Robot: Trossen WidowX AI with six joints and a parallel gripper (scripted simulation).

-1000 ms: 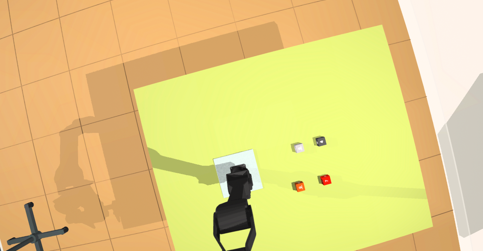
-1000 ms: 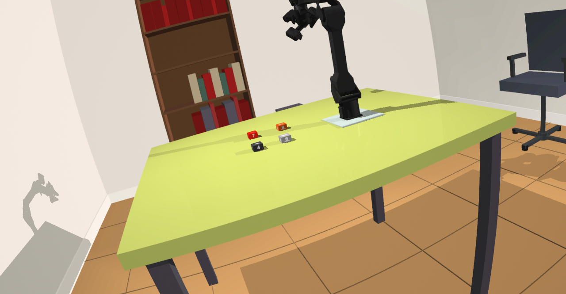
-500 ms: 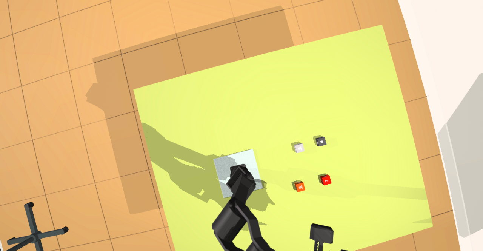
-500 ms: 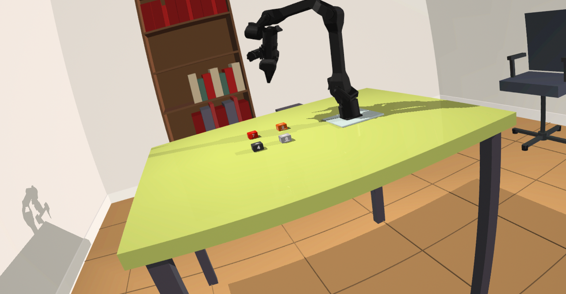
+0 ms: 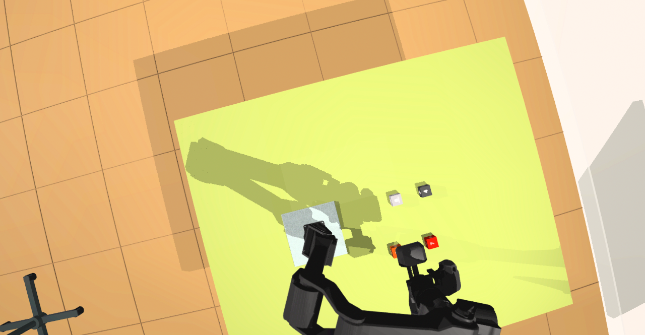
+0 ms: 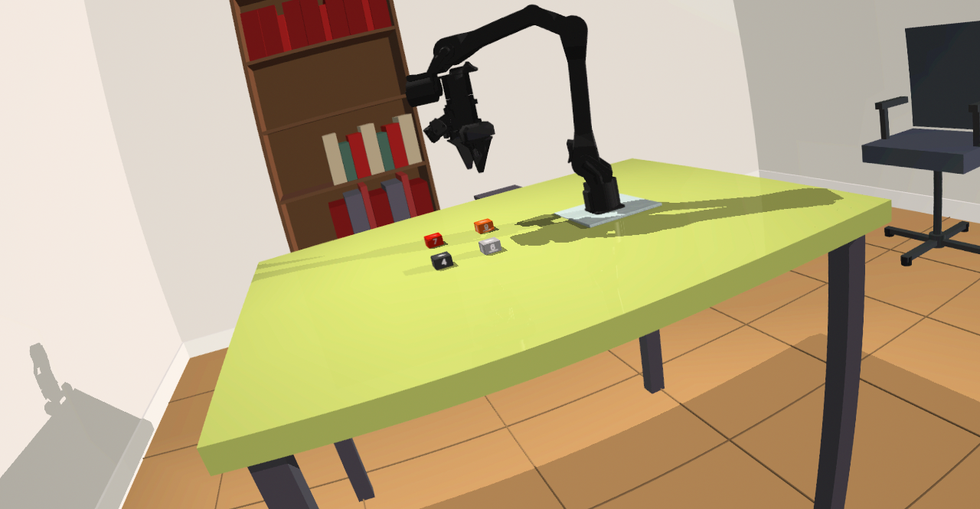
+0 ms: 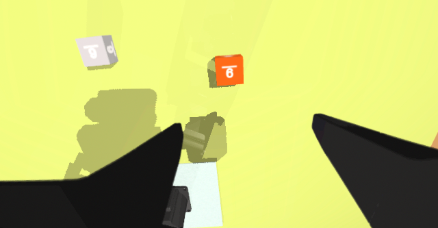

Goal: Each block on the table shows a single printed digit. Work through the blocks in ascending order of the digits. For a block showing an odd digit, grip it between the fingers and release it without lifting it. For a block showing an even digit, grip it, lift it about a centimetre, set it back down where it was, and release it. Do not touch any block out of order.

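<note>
Now: the black block 16 cm to the left of my gripper tip, 13 cm ahead of it and 12 cm below it. Round my gripper tip: red block 12 cm below, 12 cm ahead, 1 cm to the left; then grey block 16 cm to the left, 12 cm below, 4 cm ahead; then orange block 12 cm below, 1 cm ahead.
</note>
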